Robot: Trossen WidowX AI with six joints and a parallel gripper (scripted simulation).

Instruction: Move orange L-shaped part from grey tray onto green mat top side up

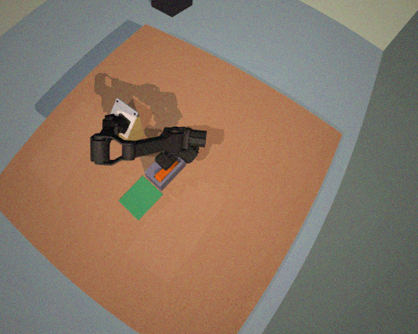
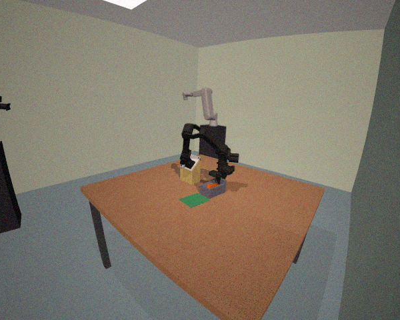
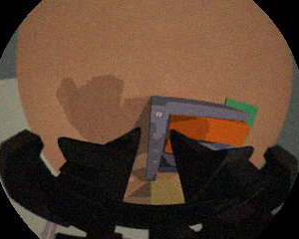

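Right now the orange L-shaped part is 6 cm to the right of my gripper tip, 1 cm below it and 1 cm behind it. Round my gripper tip: green mat: 22 cm to the right, 7 cm below, 1 cm behind.
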